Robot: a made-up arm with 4 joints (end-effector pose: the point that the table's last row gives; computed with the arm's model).
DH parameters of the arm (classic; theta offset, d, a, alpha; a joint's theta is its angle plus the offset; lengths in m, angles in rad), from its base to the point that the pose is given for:
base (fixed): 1.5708 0.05 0 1.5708
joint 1: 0 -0.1 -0.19 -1.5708
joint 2: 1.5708 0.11 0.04 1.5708
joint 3: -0.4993 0 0.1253 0
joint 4: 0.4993 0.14 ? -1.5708
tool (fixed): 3.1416 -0.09 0 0
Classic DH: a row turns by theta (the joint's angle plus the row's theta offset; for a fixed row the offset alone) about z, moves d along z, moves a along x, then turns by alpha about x.
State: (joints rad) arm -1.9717 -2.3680 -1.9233 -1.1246
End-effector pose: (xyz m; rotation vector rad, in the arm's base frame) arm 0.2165 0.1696 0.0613 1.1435 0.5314 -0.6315
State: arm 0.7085 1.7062 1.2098 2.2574
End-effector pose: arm -0.1771 -0.7595 -0.0802 -2.1000 1.8621 0.3163
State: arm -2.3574 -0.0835 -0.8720 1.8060
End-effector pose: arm -0.0058 -0.2163 0.3481 -2.1086 0.3546 -1.1092
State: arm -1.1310 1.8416 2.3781 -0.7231
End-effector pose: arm -0.2020 -0.2664 0.3068 -2.1999 2.0476 0.6656
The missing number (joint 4, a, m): -0.37
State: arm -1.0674 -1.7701 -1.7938 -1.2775
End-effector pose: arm 0.1006 0.1617 0.0296 1.7340 1.4305 -0.7644
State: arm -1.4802 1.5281 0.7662 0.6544
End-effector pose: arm -0.2482 -0.2695 0.4054 -2.0760 2.0733 0.2064
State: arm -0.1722 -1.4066 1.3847 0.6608
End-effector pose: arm -0.0221 0.1796 -0.0634 1.2792 1.5366 -0.9714
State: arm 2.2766 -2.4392 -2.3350 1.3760
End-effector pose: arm -0.2886 0.0997 -0.5654 0.2290 1.6530 -1.1820
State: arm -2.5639 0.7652 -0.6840 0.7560
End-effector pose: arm 0.0015 -0.1520 0.0970 -2.4285 0.9990 0.2021
